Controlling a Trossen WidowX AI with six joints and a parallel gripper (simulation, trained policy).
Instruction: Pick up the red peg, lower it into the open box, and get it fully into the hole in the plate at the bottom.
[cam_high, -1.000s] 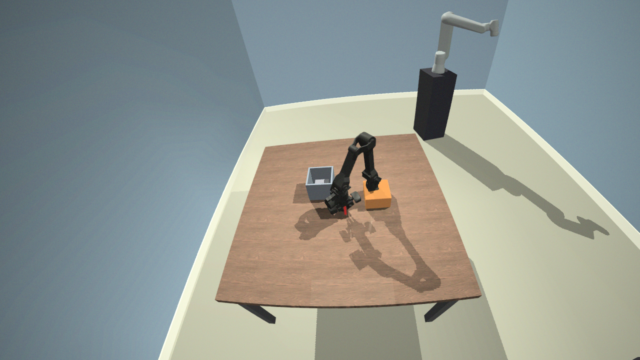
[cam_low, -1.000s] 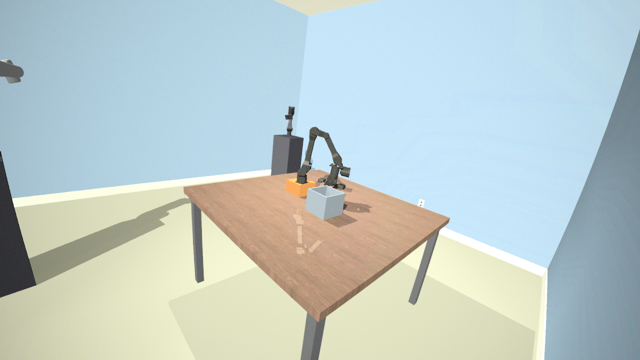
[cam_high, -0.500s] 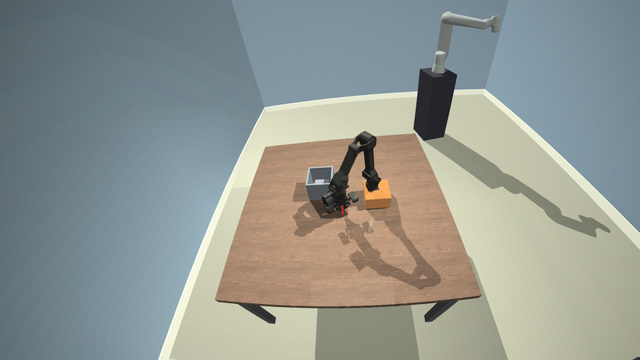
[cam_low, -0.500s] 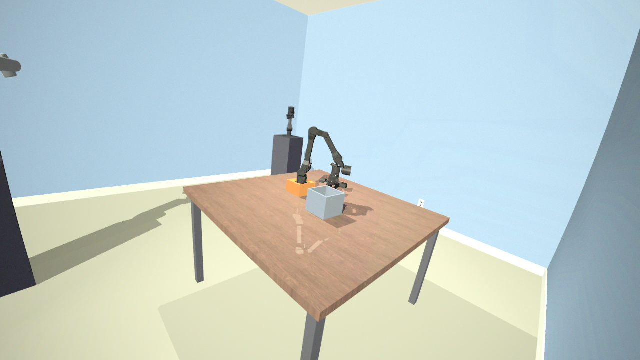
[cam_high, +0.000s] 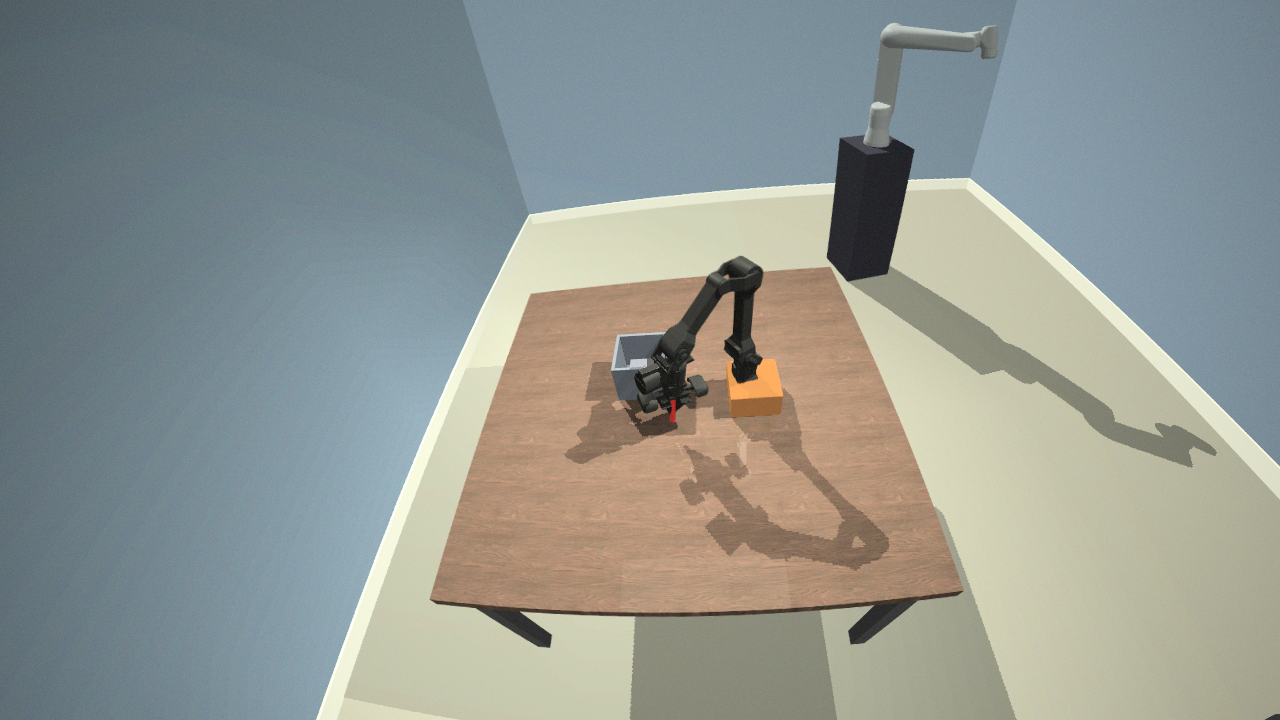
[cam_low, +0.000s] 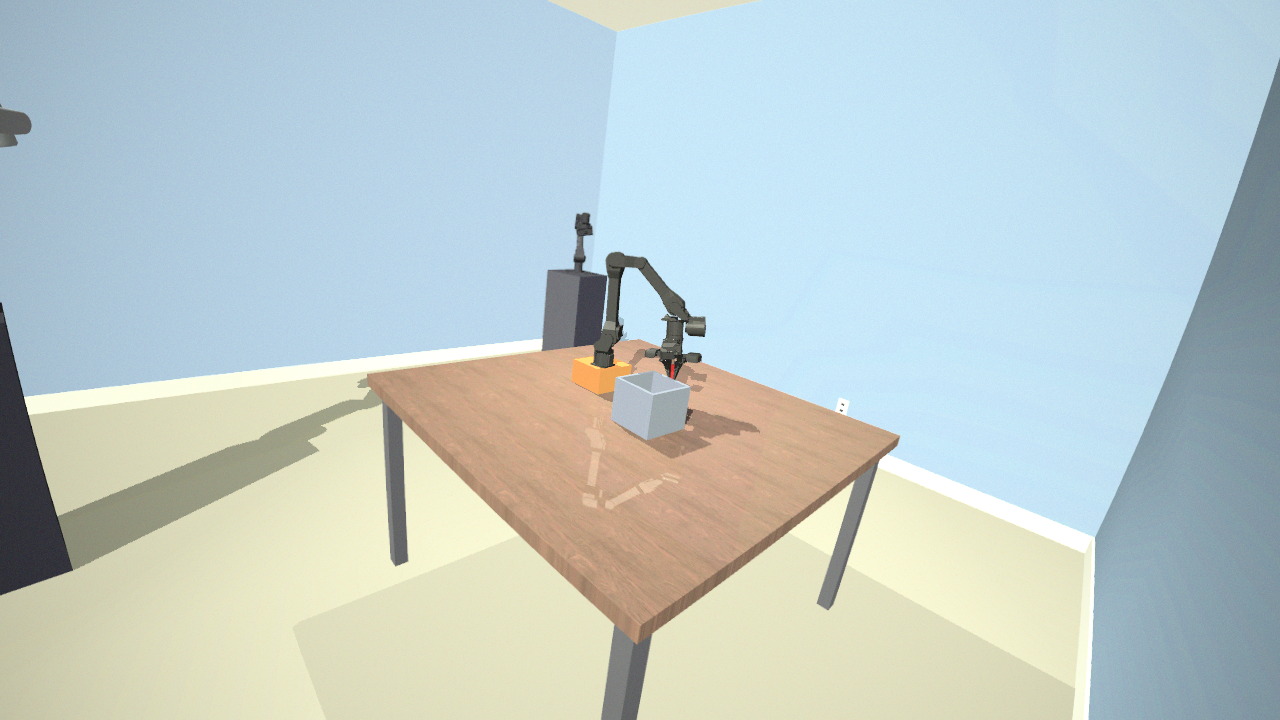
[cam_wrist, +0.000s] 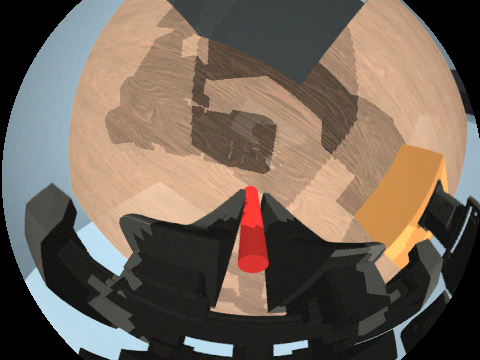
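Right now my gripper tip is 5 cm short of the pale plate, 21 cm to the left of it and 4 cm above it. Also, from my gripper tip: red peg (1 cm to the left, 1 cm above).
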